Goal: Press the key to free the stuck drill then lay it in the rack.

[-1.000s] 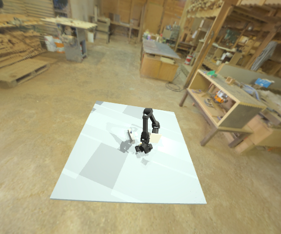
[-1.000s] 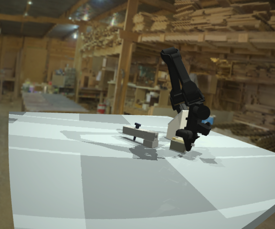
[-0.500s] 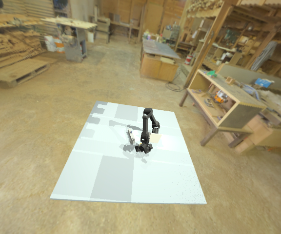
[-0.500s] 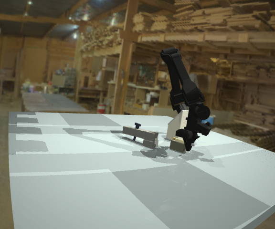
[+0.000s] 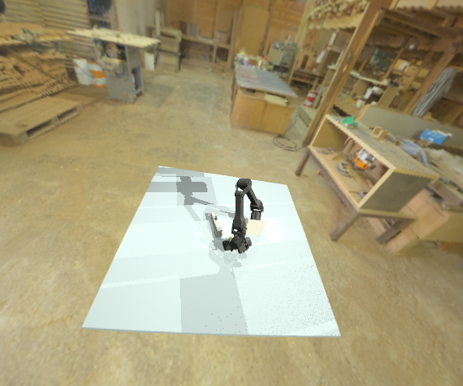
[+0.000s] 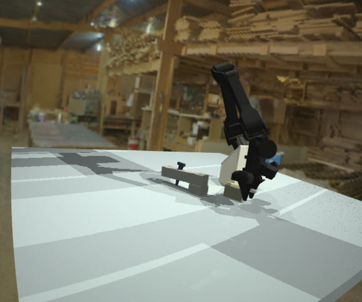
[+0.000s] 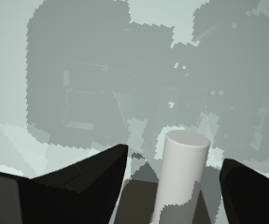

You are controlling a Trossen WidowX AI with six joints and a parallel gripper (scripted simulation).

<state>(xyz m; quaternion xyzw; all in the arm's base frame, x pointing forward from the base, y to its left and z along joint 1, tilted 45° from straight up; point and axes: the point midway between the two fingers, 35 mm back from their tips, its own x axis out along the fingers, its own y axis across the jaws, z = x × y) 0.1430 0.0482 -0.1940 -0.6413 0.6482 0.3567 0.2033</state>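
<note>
Right now the drill is 40 mm to the right of my gripper tip, 30 mm above it and 10 mm ahead of it. Round my gripper tip: dark t-shaped key (230 mm to the right, 120 mm ahead, 40 mm above); rack block (50 mm to the right, 10 mm ahead, 10 mm above); grey fixture (200 mm to the right, 120 mm ahead, 30 mm above).
</note>
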